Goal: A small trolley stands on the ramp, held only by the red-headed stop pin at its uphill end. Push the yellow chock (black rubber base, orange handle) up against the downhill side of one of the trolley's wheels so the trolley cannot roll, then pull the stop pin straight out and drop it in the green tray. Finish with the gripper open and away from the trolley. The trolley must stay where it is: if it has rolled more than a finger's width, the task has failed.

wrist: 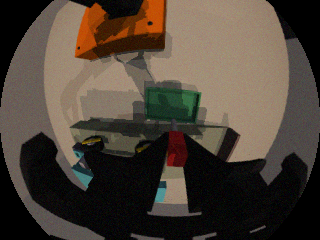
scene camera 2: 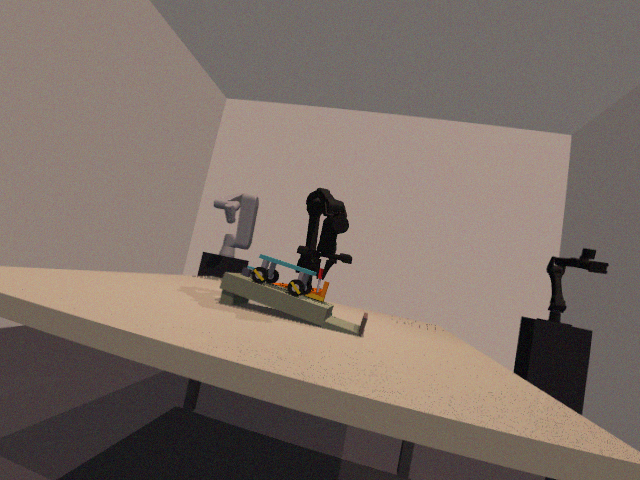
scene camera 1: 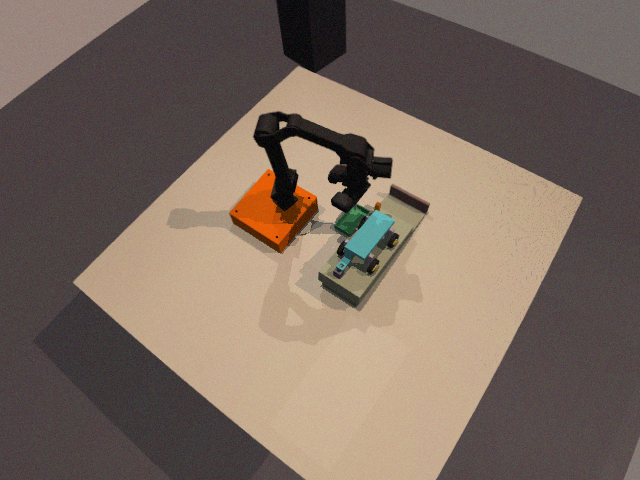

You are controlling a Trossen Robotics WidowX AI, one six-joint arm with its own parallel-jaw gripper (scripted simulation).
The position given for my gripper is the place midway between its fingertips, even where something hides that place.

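Observation:
A stop pin is held by my gripper [scene camera 1: 355, 202]; the wrist view also has the gripper [wrist: 174, 136], as does scene camera 2, with the gripper [scene camera 2: 319, 279]. A trolley [scene camera 1: 372, 229] is visible, again as the trolley [wrist: 94, 143] and, from scene camera 2, the trolley [scene camera 2: 259, 274]. I see a green tray [wrist: 179, 104] too.

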